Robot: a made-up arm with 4 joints.
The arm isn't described. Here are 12 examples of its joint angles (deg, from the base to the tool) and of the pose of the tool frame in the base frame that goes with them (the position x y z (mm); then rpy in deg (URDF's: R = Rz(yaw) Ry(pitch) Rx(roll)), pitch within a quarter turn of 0, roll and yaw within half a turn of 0).
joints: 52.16 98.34 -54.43 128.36
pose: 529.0 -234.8 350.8 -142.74 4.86 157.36
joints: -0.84 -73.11 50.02 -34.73
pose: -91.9 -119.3 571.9 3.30 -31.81 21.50
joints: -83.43 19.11 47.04 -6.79
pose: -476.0 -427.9 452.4 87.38 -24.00 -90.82
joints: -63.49 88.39 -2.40 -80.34
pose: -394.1 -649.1 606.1 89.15 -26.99 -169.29
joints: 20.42 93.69 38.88 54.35
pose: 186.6 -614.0 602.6 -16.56 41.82 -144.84
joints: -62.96 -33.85 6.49 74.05
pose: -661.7 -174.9 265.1 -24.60 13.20 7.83
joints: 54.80 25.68 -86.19 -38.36
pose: 44.4 -82.3 569.7 39.18 -3.51 48.00
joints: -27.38 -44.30 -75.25 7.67
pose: -615.9 -504.6 326.5 -32.56 20.91 111.46
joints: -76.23 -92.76 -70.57 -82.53
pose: -606.0 -667.4 -120.5 -17.90 -3.54 -176.41
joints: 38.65 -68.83 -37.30 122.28
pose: -20.9 -457.5 889.8 117.51 51.68 -127.26
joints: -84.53 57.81 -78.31 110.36
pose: -681.3 -64.8 124.9 -22.80 23.66 -14.96
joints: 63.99 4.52 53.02 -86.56
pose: 446.4 -525.0 98.2 -53.49 -24.46 -8.73
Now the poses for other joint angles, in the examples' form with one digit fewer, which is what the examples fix.
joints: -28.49 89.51 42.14 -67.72
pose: -326 -778 545 31.6 -40.0 -157.9
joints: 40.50 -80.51 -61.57 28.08
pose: -63 -654 675 18.8 -3.7 144.5
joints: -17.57 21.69 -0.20 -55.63
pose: 8 -234 643 19.8 -71.0 -39.4
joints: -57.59 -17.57 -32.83 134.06
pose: -764 -155 303 -86.1 47.2 -54.9
